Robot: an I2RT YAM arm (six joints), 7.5 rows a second.
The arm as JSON. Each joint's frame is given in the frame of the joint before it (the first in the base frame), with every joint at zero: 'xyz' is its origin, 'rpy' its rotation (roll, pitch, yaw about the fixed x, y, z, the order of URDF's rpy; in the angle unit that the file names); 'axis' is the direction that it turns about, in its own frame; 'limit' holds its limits. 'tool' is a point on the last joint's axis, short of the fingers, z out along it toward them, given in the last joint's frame.
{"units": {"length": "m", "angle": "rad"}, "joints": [
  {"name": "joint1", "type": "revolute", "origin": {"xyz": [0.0, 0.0, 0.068], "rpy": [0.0, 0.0, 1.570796]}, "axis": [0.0, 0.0, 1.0], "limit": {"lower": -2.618, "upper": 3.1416}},
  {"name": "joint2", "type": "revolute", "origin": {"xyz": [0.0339, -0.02, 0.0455], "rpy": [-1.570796, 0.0, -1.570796]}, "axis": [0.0, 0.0, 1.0], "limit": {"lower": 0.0, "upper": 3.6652}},
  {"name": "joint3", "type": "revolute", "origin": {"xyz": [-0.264, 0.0, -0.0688], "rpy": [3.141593, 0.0, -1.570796]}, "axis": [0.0, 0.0, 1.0], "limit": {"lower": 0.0, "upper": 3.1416}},
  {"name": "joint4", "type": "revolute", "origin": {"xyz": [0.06, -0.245, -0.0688], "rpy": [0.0, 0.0, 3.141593]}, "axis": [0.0, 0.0, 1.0], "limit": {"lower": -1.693, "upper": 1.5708}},
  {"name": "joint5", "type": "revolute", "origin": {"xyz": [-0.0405, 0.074, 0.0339], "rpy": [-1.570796, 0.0, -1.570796]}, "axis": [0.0, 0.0, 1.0], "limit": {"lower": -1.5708, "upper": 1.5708}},
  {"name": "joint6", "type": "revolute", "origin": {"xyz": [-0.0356, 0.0, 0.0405], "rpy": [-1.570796, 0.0, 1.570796]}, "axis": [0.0, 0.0, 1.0], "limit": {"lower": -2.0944, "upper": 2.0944}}
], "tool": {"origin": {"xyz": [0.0, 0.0, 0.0], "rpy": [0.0, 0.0, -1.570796]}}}
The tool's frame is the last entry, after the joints.
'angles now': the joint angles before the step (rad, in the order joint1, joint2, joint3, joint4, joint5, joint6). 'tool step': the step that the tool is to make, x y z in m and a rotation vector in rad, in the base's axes. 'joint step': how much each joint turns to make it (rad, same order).
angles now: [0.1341 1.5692 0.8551 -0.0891 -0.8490 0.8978]
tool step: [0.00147 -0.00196 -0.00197 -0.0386 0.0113 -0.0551]
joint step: [-0.0019 0.0019 -0.0008 0.0001 0.0634 0.0188]
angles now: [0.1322 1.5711 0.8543 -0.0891 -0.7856 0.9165]
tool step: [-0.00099 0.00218 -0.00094 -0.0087 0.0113 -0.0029]
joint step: [0.0084 0.0000 -0.0004 -0.0088 0.0129 0.0046]
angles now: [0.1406 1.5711 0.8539 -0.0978 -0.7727 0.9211]
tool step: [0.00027 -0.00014 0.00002 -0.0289 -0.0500 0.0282]
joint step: [0.0000 0.0000 0.0000 0.0019 0.0065 -0.0626]
